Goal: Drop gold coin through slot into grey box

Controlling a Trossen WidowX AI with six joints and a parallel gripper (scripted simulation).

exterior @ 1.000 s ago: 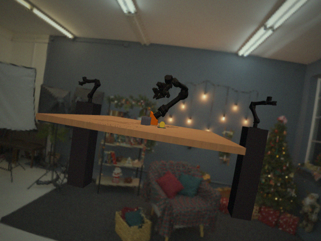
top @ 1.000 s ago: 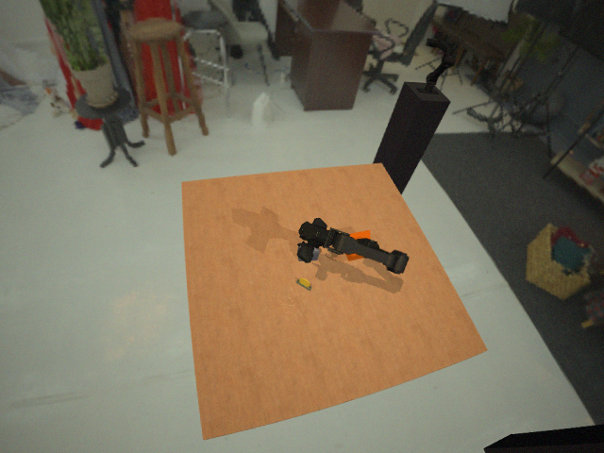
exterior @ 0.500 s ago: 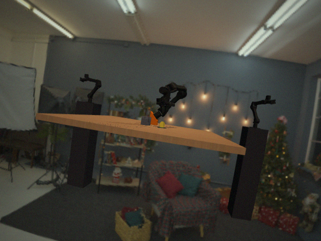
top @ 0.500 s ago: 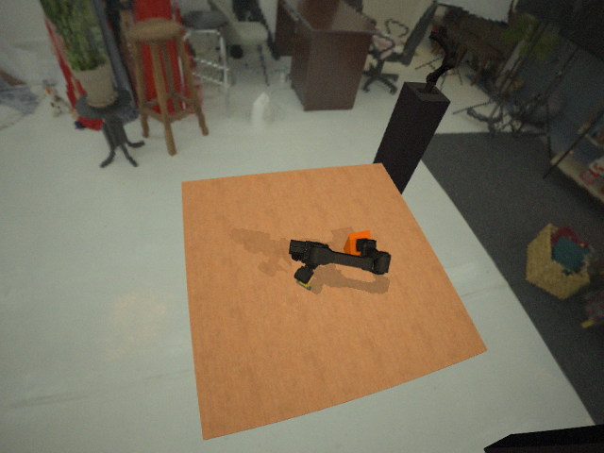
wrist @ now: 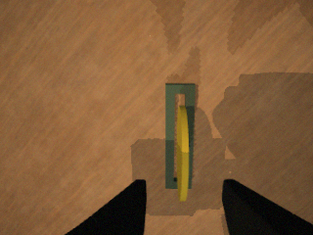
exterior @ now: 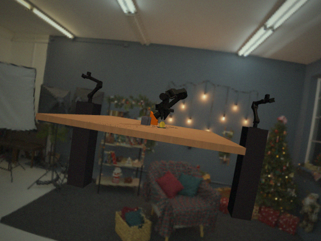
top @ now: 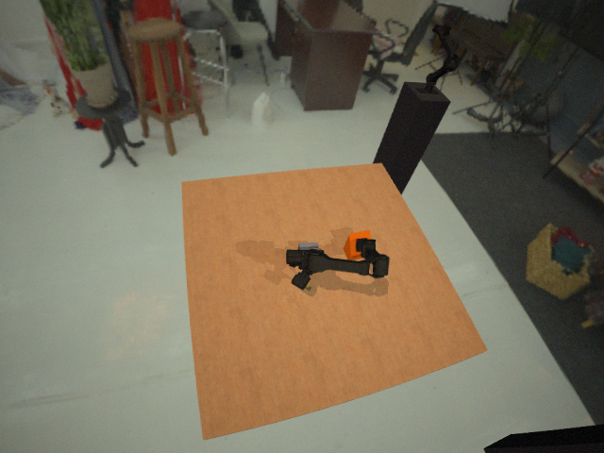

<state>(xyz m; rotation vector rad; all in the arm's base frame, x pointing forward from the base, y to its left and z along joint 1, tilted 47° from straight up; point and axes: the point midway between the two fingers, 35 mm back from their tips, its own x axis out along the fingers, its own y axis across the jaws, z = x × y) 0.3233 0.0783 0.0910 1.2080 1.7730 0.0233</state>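
Now: gripper tip 40 mm above the gold coin.
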